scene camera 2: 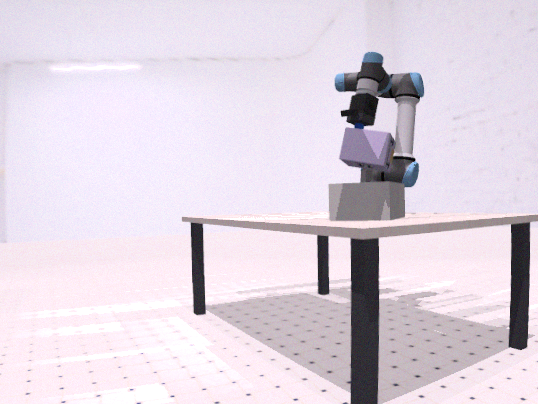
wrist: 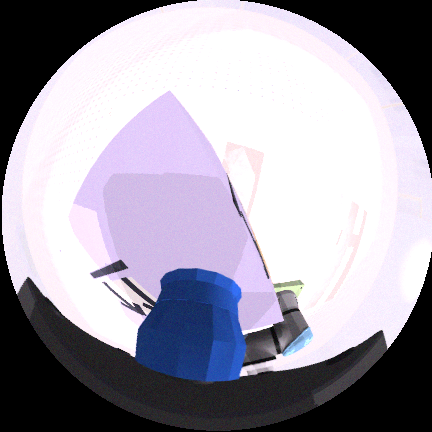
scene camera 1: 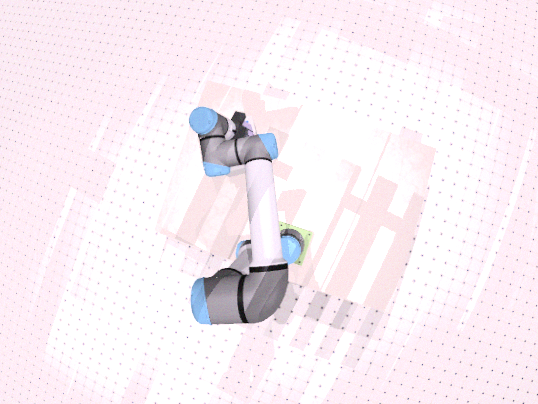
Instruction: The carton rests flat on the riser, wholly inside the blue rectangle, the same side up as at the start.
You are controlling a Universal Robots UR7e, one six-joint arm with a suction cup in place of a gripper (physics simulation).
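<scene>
The purple carton [scene camera 1: 249, 128] [scene camera 2: 366, 147] [wrist: 170, 225] hangs from my suction gripper [scene camera 2: 359, 126] [wrist: 200, 280], tilted, clear above the grey riser [scene camera 2: 360, 202]. The blue cup presses on the carton's upper face, and the gripper is shut on the carton. A dark printed mark shows at the carton's lower left in the wrist view. In scene camera 1 the arm hides much of the carton, and the riser cannot be made out. The blue rectangle does not show in these views.
The riser stands on the pale table [scene camera 2: 280, 223] near its front corner. The arm's green base plate [scene camera 1: 306, 245] [wrist: 292, 287] is behind the riser, and the arm's upper links rise behind the carton.
</scene>
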